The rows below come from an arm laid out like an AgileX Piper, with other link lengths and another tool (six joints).
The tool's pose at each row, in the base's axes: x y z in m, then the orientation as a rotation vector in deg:
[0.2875, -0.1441, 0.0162, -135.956, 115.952, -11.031]
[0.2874, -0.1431, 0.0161, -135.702, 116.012, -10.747]
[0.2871, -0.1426, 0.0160, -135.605, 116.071, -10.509]
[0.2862, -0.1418, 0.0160, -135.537, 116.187, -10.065]
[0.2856, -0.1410, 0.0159, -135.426, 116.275, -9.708]
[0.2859, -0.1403, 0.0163, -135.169, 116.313, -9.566]
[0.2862, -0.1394, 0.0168, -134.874, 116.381, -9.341]
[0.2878, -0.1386, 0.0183, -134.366, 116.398, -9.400]
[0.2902, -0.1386, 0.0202, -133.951, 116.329, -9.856]
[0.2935, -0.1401, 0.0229, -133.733, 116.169, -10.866]
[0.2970, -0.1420, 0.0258, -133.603, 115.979, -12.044]
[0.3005, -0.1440, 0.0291, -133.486, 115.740, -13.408]
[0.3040, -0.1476, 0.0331, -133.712, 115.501, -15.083]
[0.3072, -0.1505, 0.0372, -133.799, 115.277, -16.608]
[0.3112, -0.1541, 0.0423, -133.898, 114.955, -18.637]
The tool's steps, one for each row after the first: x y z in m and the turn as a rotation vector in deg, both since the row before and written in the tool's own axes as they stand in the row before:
[-0.0010, -0.0001, 0.0000, 0.010, -0.238, 0.147]
[-0.0005, 0.0002, 0.0000, -0.063, -0.143, 0.073]
[-0.0009, 0.0008, -0.0001, -0.187, -0.214, 0.088]
[-0.0009, 0.0005, 0.0000, -0.116, -0.199, 0.094]
[-0.0006, -0.0004, -0.0004, 0.075, -0.174, 0.136]
[-0.0008, -0.0005, -0.0005, 0.049, -0.222, 0.168]
[-0.0005, -0.0018, -0.0014, 0.306, -0.193, 0.240]
[0.0004, -0.0025, -0.0016, 0.448, 0.020, 0.154]
[0.0021, -0.0033, -0.0023, 0.592, 0.361, 0.013]
[0.0025, -0.0035, -0.0024, 0.616, 0.481, -0.045]
[0.0027, -0.0036, -0.0027, 0.698, 0.571, -0.078]
[0.0044, -0.0034, -0.0032, 0.604, 0.896, -0.249]
[0.0037, -0.0033, -0.0033, 0.611, 0.770, -0.173]
[0.0047, -0.0041, -0.0040, 0.819, 1.020, -0.234]

